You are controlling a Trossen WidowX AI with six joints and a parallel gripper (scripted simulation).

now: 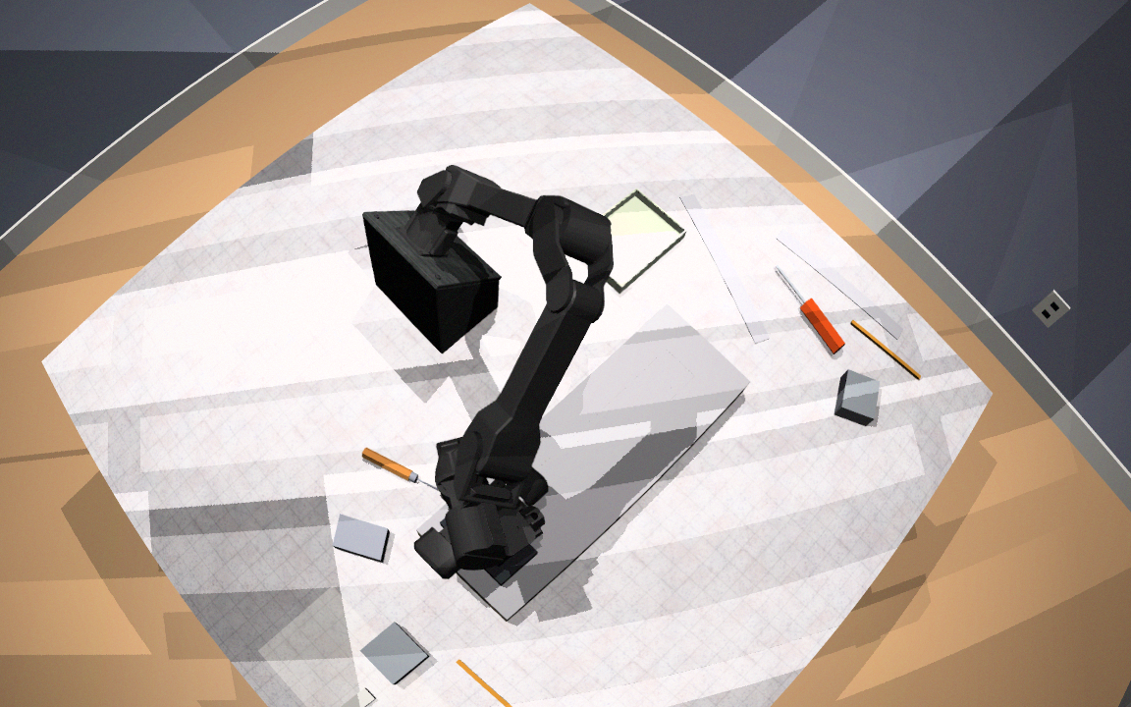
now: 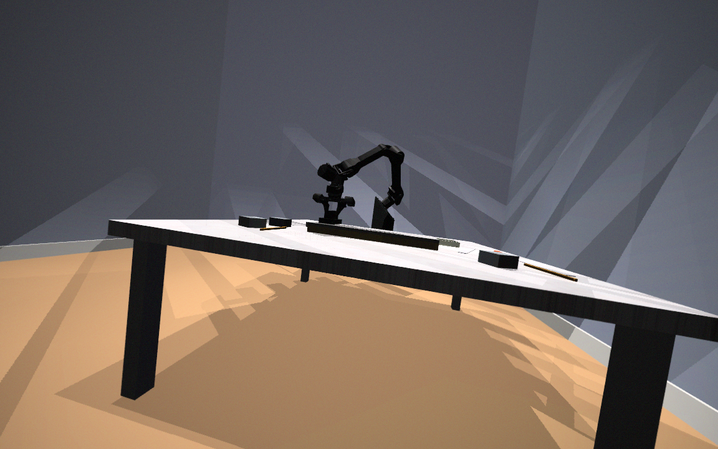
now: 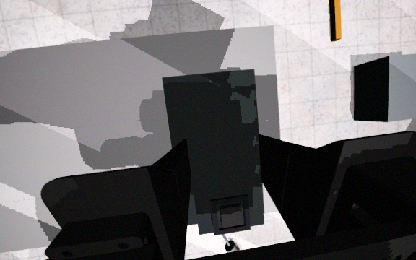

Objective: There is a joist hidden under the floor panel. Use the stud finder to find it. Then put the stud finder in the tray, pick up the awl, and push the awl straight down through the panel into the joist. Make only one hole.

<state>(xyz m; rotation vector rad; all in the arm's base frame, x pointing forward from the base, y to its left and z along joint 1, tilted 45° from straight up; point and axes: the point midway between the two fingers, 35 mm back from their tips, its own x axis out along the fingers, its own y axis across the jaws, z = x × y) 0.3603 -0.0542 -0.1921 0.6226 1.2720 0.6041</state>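
The pale green tray is 26 cm behind my gripper tip, 50 cm to the left of it and 5 cm below it. The rest, counted from my gripper tip: stud finder: 2 cm behind, 2 cm above; awl: 16 cm behind, 3 cm to the right, 6 cm below.
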